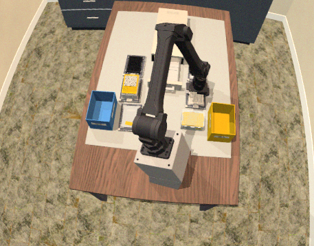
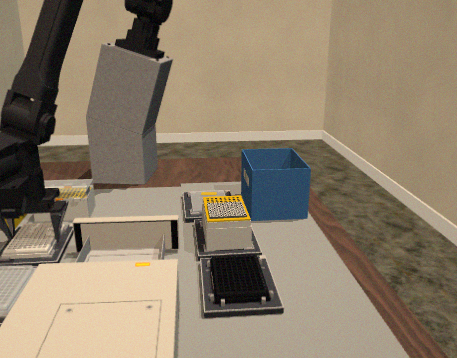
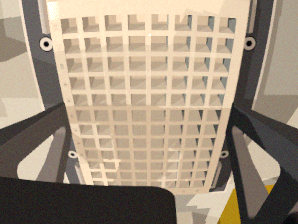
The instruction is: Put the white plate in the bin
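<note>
Right now my hand is right at the white plate. The rest, counted from my hand: clear plate 18 cm ahead, 2 cm to the left; yellow waste bin 15 cm behind, 17 cm to the right, 2 cm above; dark nest 2 cm below.
</note>
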